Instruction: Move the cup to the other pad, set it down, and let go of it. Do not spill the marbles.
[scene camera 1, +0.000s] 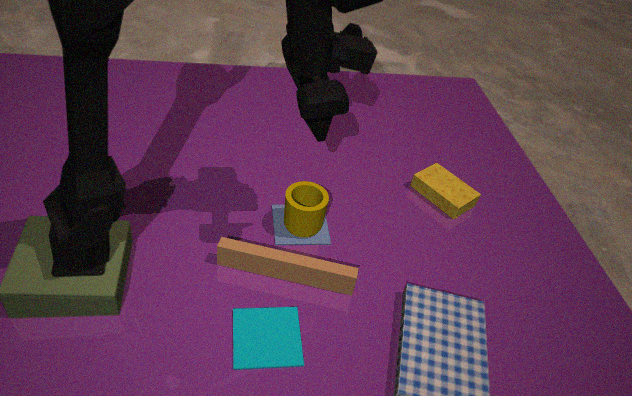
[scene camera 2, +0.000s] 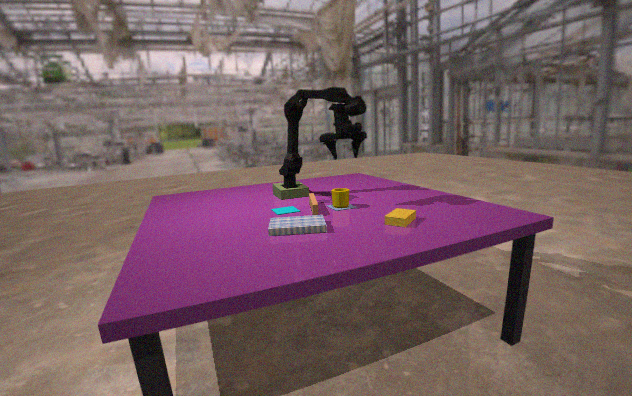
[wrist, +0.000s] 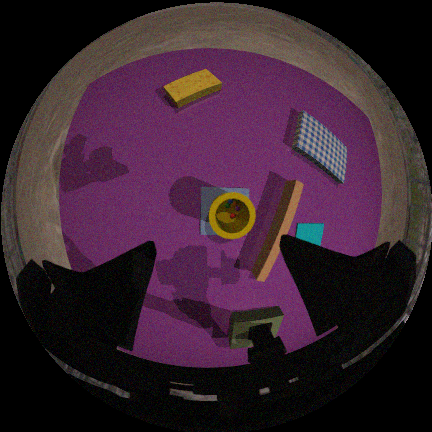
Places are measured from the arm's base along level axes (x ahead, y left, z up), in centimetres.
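Pixels of known places: gripper, fingertip midpoint: (scene camera 1: 315, 122) (scene camera 2: 345, 158) (wrist: 218, 245); arm's base at its link origin: (scene camera 1: 80, 257) (scene camera 2: 289, 186) (wrist: 259, 330).
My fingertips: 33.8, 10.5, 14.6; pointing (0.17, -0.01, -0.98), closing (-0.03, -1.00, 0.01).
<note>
Ahead of a thing's pixels: the offset from my fingertips to its middle, as dx, dy, dz. "spot": to the spot under its first point. Level surfaces: height alone.
A yellow cup @(-0.3, -2.9, -15.7) (scene camera 1: 304, 220) (scene camera 2: 340, 198) (wrist: 232, 236) stands upright on the grey-blue pad @(spot: +2.2, -6.4, -19.2) (scene camera 1: 321, 239) (wrist: 206, 225). Several small coloured marbles @(-1.2, -3.7, -17.9) (wrist: 232, 216) lie inside the cup in the wrist view. The other pad, a flat teal square @(spot: -9.3, -23.7, -19.1) (scene camera 1: 268, 338) (scene camera 2: 286, 210) (wrist: 310, 233), lies beyond the wooden bar from the cup; a fingertip hides part of it in the wrist view. My gripper (scene camera 2: 344, 157) (wrist: 218, 245) is open and empty. It points down, well above the cup, with its fingers wide apart.
A wooden bar @(spot: -5.2, -13.9, -16.1) (scene camera 1: 287, 266) (scene camera 2: 313, 204) (wrist: 280, 230) stands between the two pads. A yellow sponge @(+28.5, +2.7, -18.0) (scene camera 1: 445, 190) (scene camera 2: 400, 217) (wrist: 193, 87) and a blue-and-white checked block @(+14.5, -29.0, -18.2) (scene camera 1: 444, 342) (scene camera 2: 297, 225) (wrist: 321, 146) lie on the purple table @(dz -19.5) (scene camera 2: 215, 270). The arm's green base (scene camera 1: 30, 285) (scene camera 2: 291, 190) is also there.
</note>
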